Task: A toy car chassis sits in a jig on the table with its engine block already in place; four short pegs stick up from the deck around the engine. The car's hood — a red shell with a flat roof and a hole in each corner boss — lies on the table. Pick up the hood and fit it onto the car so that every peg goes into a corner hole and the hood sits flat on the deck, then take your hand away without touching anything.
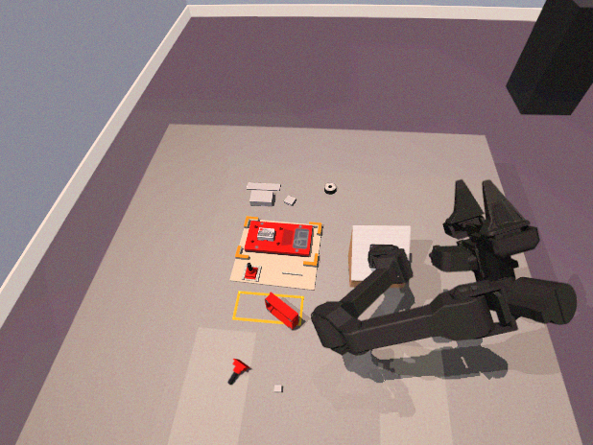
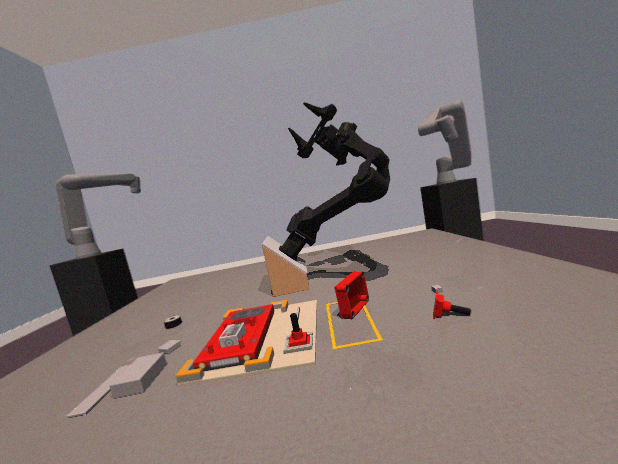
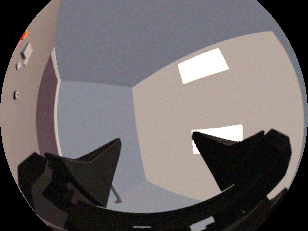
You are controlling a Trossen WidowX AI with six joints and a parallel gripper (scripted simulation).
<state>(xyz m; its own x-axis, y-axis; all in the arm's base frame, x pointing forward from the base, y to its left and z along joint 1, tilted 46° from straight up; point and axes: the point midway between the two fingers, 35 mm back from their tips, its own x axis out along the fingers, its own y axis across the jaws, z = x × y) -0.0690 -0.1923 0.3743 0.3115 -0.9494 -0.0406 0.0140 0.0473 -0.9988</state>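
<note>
Right now the hood is 33 cm ahead of my gripper tip, 2 cm to the left of it and 49 cm below it. Also, from my gripper tip: grey engine block 40 cm ahead, 22 cm to the right, 50 cm below.
</note>
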